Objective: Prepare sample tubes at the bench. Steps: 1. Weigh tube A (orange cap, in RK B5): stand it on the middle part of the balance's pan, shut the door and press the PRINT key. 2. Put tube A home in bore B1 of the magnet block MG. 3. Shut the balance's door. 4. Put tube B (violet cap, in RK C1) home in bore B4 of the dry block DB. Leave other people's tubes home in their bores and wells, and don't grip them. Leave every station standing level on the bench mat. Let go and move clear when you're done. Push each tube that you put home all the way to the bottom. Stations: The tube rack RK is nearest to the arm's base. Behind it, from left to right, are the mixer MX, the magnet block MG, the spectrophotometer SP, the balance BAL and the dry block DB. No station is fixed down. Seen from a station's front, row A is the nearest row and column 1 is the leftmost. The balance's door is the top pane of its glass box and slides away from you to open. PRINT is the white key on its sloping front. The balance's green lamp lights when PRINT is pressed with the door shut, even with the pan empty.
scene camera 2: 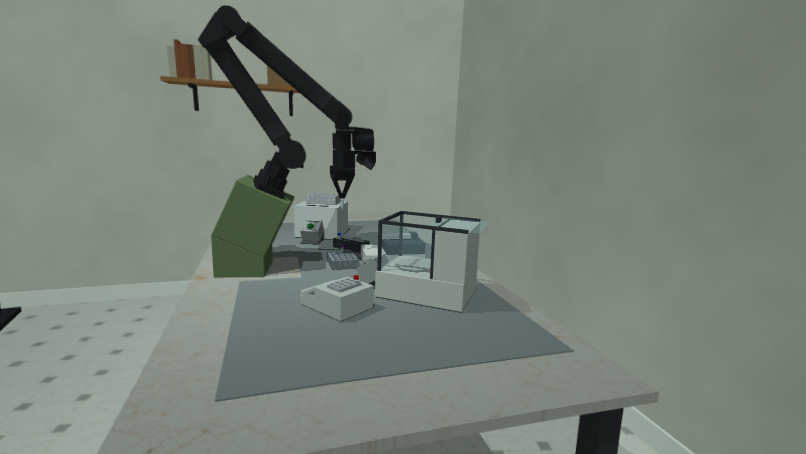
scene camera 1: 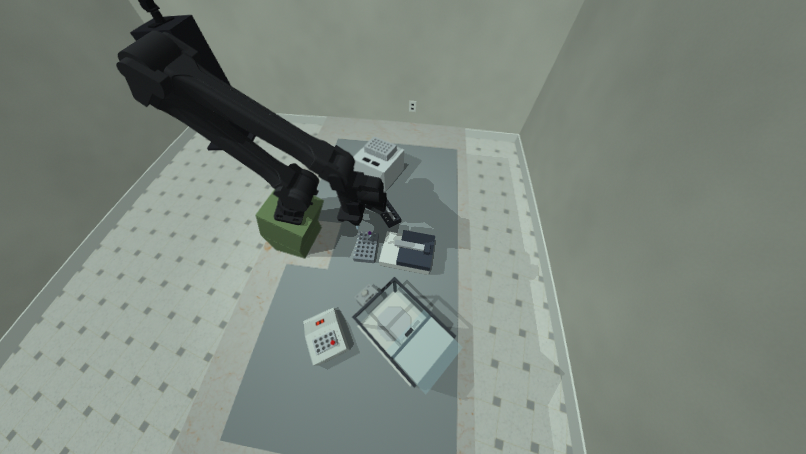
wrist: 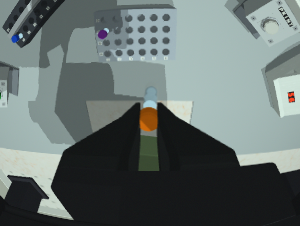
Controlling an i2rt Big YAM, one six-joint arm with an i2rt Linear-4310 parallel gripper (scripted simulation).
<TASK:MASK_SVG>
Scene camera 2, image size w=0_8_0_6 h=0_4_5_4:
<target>dry block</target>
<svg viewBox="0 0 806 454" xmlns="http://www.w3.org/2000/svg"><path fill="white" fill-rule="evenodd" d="M373 285L362 281L359 282L359 280L358 283L354 283L354 279L350 277L326 282L323 285L320 284L320 286L317 285L301 290L301 304L342 321L373 308Z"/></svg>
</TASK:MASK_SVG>
